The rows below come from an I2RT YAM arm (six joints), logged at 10 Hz.
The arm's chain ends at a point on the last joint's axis. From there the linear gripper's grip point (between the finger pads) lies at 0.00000 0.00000 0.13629 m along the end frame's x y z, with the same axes.
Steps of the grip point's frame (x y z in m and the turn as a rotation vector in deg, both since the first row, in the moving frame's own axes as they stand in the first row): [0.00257, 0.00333, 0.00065, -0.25, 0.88, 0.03]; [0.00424, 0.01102, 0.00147, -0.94, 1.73, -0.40]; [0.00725, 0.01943, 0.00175, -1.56, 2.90, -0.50]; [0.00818, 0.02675, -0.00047, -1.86, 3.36, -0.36]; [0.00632, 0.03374, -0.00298, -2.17, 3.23, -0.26]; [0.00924, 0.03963, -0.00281, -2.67, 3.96, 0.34]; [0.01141, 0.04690, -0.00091, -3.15, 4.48, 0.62]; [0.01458, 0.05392, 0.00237, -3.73, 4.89, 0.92]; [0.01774, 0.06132, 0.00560, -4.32, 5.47, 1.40]
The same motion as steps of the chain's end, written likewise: [0.00048, 0.00273, 0.00067, -0.25, 0.88, 0.03]; [0.00012, 0.00880, 0.00155, -0.94, 1.73, -0.40]; [0.00034, 0.01575, 0.00198, -1.56, 2.90, -0.50]; [0.00018, 0.02235, -0.00016, -1.86, 3.36, -0.36]; [-0.00137, 0.02860, -0.00267, -2.17, 3.23, -0.26]; [-0.00015, 0.03326, -0.00234, -2.67, 3.96, 0.34]; [0.00081, 0.03936, -0.00029, -3.15, 4.48, 0.62]; [0.00304, 0.04497, 0.00315, -3.73, 4.89, 0.92]; [0.00489, 0.05091, 0.00661, -4.32, 5.47, 1.40]
